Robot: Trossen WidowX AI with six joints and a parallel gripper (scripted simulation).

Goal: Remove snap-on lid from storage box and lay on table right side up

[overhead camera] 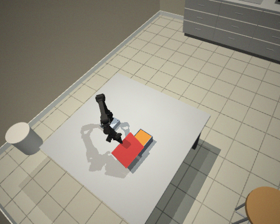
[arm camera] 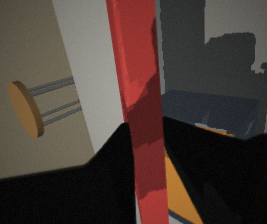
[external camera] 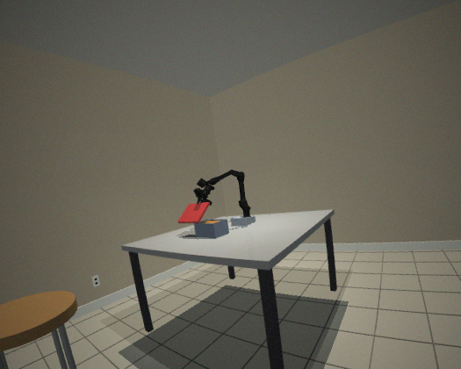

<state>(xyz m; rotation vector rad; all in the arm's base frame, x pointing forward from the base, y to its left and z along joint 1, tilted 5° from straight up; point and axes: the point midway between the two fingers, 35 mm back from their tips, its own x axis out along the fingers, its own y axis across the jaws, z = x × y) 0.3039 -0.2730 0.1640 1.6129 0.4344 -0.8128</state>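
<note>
My gripper tip is now 6 cm short of the red lid, 2 cm to the left of it and 5 cm above it. Round my gripper tip: storage box (9 cm ahead, 15 cm to the left, 18 cm below).
</note>
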